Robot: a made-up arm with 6 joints. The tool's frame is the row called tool. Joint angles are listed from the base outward.
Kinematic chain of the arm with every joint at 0, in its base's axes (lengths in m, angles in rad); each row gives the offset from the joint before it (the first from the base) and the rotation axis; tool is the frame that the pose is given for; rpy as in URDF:
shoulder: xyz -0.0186 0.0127 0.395 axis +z
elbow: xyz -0.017 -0.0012 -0.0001 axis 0.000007 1 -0.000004
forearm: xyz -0.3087 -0.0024 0.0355 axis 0.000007 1 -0.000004
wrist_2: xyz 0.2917 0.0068 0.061 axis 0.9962 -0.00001 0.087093
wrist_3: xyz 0.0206 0.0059 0.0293 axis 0.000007 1 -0.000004
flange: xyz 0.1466 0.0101 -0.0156 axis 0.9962 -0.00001 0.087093
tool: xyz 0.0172 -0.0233 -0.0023 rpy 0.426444 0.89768 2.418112
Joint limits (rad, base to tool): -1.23..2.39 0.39..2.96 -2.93..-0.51 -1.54..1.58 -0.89..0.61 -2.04..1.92
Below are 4 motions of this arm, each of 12 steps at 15 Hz.
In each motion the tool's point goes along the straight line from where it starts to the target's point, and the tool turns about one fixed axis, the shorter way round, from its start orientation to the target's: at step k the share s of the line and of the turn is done. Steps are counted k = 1, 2, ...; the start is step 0. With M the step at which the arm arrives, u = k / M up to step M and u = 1 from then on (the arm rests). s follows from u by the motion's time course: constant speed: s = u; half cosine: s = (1 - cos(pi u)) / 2; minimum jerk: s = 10 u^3 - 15 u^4 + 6 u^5.
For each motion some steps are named. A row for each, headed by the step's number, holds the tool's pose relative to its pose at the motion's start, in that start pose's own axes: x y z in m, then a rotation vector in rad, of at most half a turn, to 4 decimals.
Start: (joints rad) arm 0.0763 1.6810 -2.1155 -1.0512 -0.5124 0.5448
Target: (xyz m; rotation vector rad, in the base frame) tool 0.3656 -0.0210 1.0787 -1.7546 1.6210 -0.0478
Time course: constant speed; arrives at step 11
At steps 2, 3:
2: -0.0121 0.0200 -0.0164 0.1649 0.1712 0.0246
3: -0.0182 0.0300 -0.0246 0.2473 0.2569 0.0369

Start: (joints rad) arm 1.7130 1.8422 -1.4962 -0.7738 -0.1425 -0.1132
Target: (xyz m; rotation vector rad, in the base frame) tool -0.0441 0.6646 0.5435 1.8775 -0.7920 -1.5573
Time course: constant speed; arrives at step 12
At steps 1, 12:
1: 0.0030 -0.0072 -0.0070 0.0233 -0.0271 0.0123
12: 0.0356 -0.0864 -0.0839 0.2793 -0.3247 0.1475

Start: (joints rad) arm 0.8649 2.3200 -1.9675 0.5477 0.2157 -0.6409
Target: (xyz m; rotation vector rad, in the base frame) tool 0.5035 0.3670 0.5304 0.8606 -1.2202 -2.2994
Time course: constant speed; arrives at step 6
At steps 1, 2, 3, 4, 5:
1: -0.0016 0.0269 -0.0191 0.0318 0.0041 0.0291
2: -0.0032 0.0538 -0.0381 0.0636 0.0083 0.0582
3: -0.0048 0.0806 -0.0572 0.0954 0.0124 0.0873
4: -0.0064 0.1075 -0.0762 0.1272 0.0165 0.1164
5: -0.0080 0.1344 -0.0953 0.1590 0.0206 0.1455

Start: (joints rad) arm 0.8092 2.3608 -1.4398 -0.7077 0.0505 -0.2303
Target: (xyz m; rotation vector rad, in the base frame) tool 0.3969 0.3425 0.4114 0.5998 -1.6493 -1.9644
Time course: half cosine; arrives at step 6
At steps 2, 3, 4, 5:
2: 0.0141 0.0396 -0.0131 -0.0470 -0.1180 0.0084
3: 0.0281 0.0793 -0.0263 -0.0941 -0.2360 0.0168
4: 0.0422 0.1189 -0.0394 -0.1411 -0.3540 0.0252
5: 0.0525 0.1479 -0.0491 -0.1755 -0.4404 0.0313

